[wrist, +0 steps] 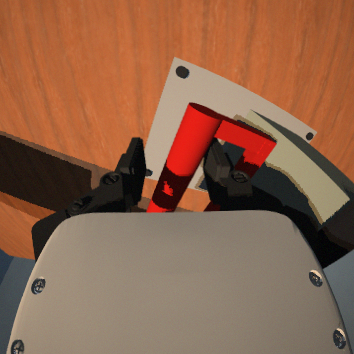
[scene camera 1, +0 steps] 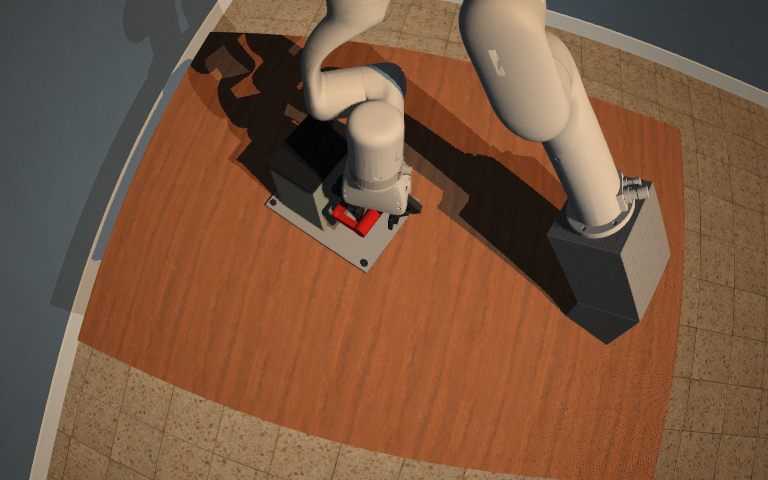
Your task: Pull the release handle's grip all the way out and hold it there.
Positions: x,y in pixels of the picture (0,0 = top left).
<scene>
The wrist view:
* my gripper: 174,152
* red grip: 199,124
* grey base plate: 185,82
</scene>
